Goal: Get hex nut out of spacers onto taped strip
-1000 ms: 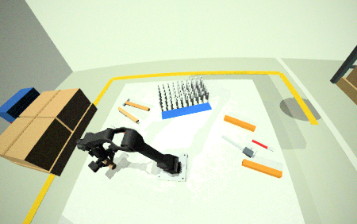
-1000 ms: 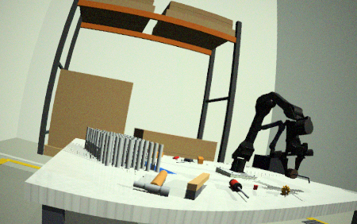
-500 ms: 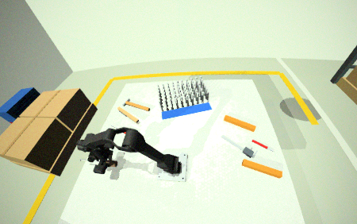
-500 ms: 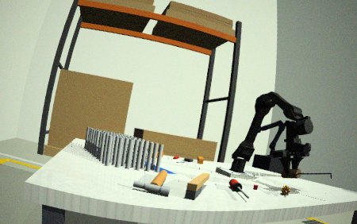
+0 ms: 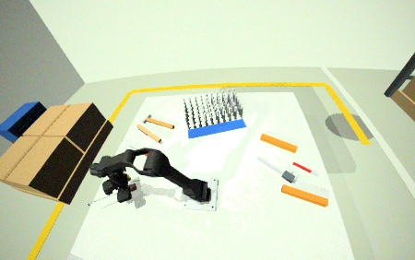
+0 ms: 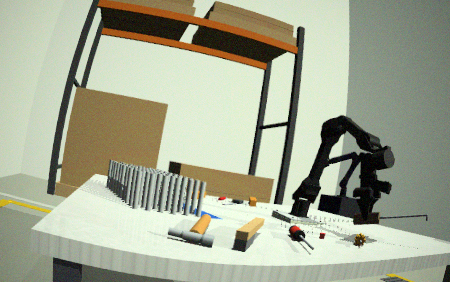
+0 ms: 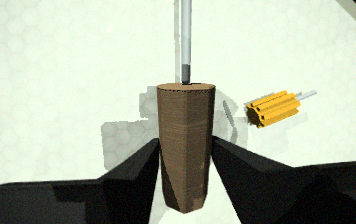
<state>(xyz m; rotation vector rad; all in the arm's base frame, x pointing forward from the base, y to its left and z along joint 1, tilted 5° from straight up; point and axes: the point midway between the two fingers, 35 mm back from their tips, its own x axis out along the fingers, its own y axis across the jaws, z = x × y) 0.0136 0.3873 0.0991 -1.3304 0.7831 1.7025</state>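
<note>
The tool with thin metal rod is 90 mm to the left of my gripper tip, 50 mm behind it and 20 mm above it. Also, from my gripper tip: tiny red piece (160 mm ahead, 50 mm below, 30 mm to the right); then red screwdriver (960 mm to the right, 80 mm ahead, 60 mm below); then blue taped strip (470 mm to the right, 440 mm ahead, 60 mm below).
</note>
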